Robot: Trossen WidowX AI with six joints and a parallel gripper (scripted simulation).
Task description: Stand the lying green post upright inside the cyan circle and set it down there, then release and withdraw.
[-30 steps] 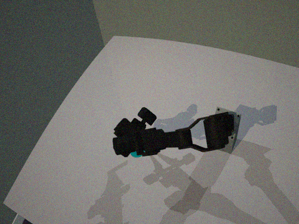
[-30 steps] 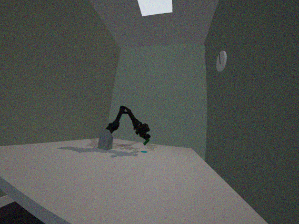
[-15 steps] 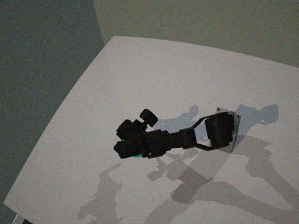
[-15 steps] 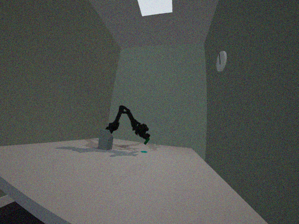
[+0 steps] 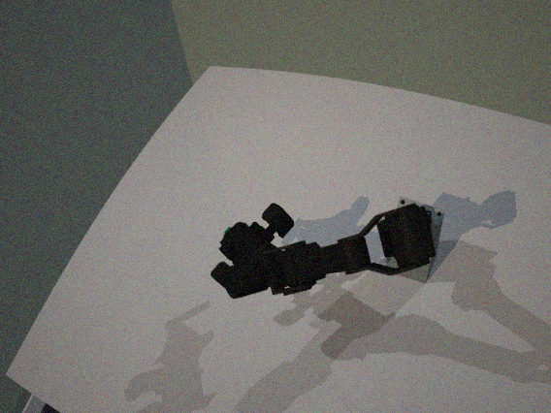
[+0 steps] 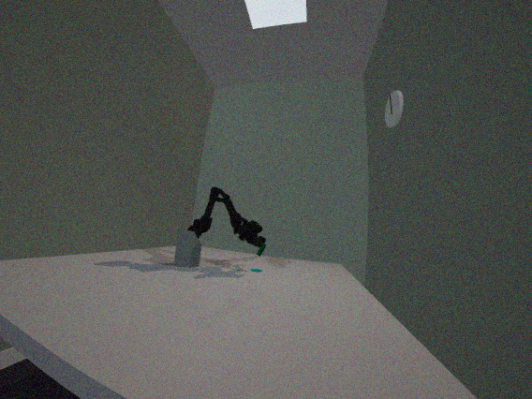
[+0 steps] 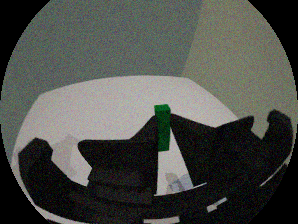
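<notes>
Now: gripper tip 20 mm past the cyan circle, 20 mm to the right of it and 130 mm above it. The rest, counted from my gripper tip: green post 10 mm behind, 20 mm below.
</notes>
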